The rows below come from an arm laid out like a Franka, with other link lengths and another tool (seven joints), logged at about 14 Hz.
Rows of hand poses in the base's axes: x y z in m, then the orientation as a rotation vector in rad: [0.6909 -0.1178 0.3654 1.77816 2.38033 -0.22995]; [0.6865 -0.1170 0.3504 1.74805 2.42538 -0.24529]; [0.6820 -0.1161 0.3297 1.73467 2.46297 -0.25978]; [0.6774 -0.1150 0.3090 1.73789 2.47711 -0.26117]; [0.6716 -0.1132 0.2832 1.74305 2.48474 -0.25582]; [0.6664 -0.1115 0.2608 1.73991 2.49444 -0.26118]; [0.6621 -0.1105 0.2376 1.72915 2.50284 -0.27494]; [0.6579 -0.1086 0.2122 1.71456 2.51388 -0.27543]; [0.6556 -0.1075 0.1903 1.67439 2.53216 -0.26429]
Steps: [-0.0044 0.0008 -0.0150 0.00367 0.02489 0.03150]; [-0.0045 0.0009 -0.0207 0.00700 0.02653 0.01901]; [-0.0046 0.0011 -0.0207 0.00762 0.01145 0.00244]; [-0.0058 0.0018 -0.0258 0.00828 0.00484 -0.00044]; [-0.0052 0.0017 -0.0224 0.00122 0.00768 0.00460]; [-0.0043 0.0010 -0.0232 -0.00610 0.00753 0.00831]; [-0.0042 0.0019 -0.0254 0.00046 0.00206 0.01180]; [-0.0023 0.0011 -0.0219 0.00149 -0.00774 0.02940]
